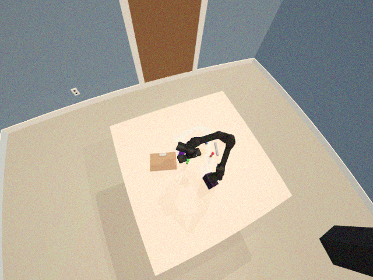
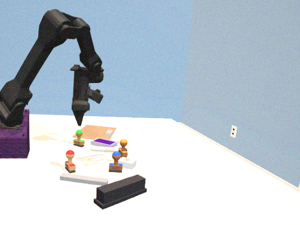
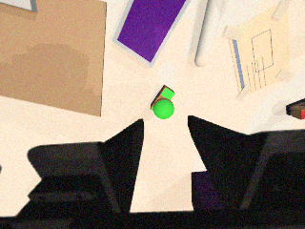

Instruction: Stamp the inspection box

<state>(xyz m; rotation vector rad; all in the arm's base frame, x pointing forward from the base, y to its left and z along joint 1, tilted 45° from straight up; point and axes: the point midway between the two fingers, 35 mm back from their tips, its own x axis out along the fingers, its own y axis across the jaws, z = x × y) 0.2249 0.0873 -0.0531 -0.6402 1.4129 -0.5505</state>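
The green-knobbed stamp lies 7 cm below my gripper tip. Also, from my gripper tip: white pen 13 cm ahead, 7 cm to the right, 8 cm below; pale card 5 cm ahead, 14 cm to the right, 9 cm below; purple ink pad 10 cm ahead, 1 cm to the left, 8 cm below.
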